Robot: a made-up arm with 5 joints.
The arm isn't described. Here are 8 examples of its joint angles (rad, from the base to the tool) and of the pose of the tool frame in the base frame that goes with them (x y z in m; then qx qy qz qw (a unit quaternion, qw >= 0)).
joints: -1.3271 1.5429 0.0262 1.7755 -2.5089
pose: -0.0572 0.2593 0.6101 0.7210 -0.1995 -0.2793 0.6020
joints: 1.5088 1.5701 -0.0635 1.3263 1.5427
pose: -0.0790 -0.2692 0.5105 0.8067 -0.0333 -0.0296 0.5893
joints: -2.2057 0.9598 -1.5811 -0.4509 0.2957
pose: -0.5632 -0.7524 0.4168 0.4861 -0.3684 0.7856 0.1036
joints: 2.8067 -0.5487 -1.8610 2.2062 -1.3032
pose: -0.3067 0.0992 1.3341 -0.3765 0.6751 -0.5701 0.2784
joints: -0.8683 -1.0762 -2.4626 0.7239 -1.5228
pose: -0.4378 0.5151 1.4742 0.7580 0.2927 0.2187 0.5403
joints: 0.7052 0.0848 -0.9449 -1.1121 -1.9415
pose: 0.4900 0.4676 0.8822 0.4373 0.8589 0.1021 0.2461
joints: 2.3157 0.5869 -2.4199 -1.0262 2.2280
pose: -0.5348 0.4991 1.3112 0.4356 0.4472 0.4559 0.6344
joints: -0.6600 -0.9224 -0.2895 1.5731 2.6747
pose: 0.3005 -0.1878 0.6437 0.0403 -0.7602 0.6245 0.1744
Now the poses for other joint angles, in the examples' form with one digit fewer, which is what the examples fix.
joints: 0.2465 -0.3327 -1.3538 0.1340 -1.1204
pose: 0.587 0.169 1.276 -0.601 -0.767 -0.130 0.182
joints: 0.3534 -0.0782 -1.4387 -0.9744 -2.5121
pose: 0.523 0.239 1.267 0.622 0.540 0.092 0.560
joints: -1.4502 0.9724 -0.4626 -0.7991 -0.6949
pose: 0.023 -0.322 0.135 -0.740 0.209 -0.307 0.561
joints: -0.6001 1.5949 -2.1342 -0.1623 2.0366
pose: 0.769 -0.481 0.104 -0.006 0.460 -0.826 0.326
